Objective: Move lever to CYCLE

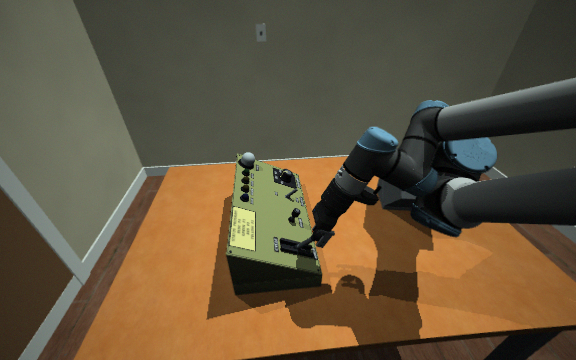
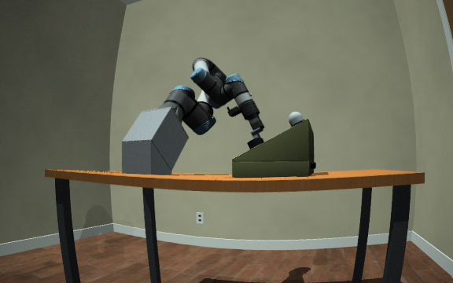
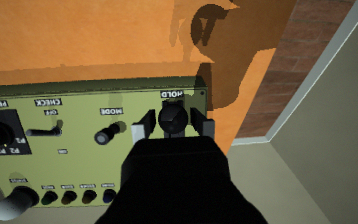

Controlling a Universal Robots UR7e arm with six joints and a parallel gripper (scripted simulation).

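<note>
My hand is 6 cm short of the mode knob, 12 cm to the left of it and 3 cm above it. The rest, counted from my hand: rotary program selector: 7 cm ahead, 36 cm to the right, 3 cm below; then olive green console: 9 cm ahead, 18 cm to the right, 6 cm below; then check toggle switch: 5 cm ahead, 24 cm to the right, 4 cm below.
</note>
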